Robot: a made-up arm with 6 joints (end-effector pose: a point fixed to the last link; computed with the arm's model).
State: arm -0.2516 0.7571 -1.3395 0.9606 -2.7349 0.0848
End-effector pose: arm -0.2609 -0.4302 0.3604 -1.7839 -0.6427 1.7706
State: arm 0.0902 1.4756 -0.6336 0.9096 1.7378 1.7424
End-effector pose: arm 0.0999 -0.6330 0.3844 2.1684 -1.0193 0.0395
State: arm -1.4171 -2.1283 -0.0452 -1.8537 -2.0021 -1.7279
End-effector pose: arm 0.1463 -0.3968 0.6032 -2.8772 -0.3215 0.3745
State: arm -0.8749 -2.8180 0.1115 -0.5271 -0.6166 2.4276
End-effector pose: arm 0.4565 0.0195 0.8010 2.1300 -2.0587 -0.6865
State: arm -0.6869 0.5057 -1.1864 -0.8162 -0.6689 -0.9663
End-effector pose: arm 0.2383 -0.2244 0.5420 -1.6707 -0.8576 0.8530
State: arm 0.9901 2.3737 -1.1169 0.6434 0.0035 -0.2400
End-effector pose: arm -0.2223 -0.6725 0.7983 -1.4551 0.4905 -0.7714
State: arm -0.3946 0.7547 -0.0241 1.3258 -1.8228 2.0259
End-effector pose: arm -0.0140 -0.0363 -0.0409 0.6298 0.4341 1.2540
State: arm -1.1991 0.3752 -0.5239 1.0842 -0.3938 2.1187
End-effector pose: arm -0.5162 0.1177 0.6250 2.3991 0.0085 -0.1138
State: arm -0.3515 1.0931 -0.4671 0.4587 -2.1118 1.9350
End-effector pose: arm 0.0379 -0.5650 0.3101 -0.7277 1.4884 1.5546
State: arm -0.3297 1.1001 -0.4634 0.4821 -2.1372 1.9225
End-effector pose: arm 0.0432 -0.5666 0.3035 -0.7657 1.4701 1.5367
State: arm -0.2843 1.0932 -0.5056 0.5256 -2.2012 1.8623
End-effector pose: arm 0.0430 -0.5619 0.2906 -0.8675 1.4237 1.5527
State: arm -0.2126 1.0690 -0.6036 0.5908 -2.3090 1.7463
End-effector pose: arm 0.0356 -0.5487 0.2727 -1.0448 1.3325 1.6090
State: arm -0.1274 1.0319 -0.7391 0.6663 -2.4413 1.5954
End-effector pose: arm 0.0225 -0.5300 0.2561 -1.2683 1.1879 1.6904
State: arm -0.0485 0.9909 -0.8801 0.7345 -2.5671 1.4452
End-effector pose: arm 0.0070 -0.5125 0.2466 -1.4842 1.0072 1.7732
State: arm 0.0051 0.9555 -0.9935 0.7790 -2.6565 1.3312
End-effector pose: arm -0.0070 -0.5015 0.2448 -1.6379 0.8411 1.8403
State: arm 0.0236 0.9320 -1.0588 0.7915 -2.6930 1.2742
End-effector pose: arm -0.0167 -0.4971 0.2478 -1.7024 0.7440 1.8888
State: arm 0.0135 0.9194 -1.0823 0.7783 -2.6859 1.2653
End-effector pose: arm -0.0223 -0.4964 0.2526 -1.6956 0.7212 1.9251
